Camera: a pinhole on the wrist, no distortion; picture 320 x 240 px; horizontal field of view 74.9 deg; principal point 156.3 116.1 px. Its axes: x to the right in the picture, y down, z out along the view. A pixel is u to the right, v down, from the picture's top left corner.
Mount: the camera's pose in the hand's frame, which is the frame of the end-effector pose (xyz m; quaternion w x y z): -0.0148 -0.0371 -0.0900 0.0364 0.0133 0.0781 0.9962
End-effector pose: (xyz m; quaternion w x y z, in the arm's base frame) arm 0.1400 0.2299 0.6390 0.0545 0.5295 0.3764 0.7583
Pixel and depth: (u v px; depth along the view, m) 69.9 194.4 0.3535
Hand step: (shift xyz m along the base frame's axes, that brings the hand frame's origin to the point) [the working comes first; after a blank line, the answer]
In the camera's frame: -0.1462 0.1325 0.3535

0.1368 0.2941 0.0666
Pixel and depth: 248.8 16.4 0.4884
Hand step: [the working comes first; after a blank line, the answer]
In the camera's frame: 0.2163 -0.2331 0.4884

0.4798 -0.1125 0.0837
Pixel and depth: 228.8 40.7 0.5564
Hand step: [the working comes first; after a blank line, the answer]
In the camera's frame: 0.1931 -0.2008 0.5564

0.5231 -0.0483 0.0980
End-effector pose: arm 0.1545 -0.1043 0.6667 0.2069 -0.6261 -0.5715 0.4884
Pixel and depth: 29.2 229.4 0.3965
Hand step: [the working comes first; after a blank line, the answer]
In the camera's frame: -0.2412 0.2151 0.3965

-0.4147 0.1599 -0.0601
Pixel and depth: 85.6 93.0 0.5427
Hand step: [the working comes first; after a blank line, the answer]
In the camera's frame: -0.1837 -0.0600 0.5427

-0.3443 0.0209 -0.3359
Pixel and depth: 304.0 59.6 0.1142
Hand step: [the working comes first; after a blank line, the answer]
In the camera's frame: 0.0807 -0.0309 0.1142

0.0038 -0.0924 0.0111
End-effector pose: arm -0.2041 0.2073 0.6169 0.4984 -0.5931 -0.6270 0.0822
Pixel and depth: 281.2 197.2 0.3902
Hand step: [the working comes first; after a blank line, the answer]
In the camera's frame: 0.2333 0.1515 0.3902

-0.3550 -0.0754 -0.2127
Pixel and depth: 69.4 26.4 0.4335
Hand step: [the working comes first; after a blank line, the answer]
In the camera's frame: -0.1803 -0.1861 0.4335

-0.0497 0.3641 -0.1869
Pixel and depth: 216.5 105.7 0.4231
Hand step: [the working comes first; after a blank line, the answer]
In the camera's frame: 0.1219 -0.0211 0.4231

-0.2221 0.0760 -0.2645
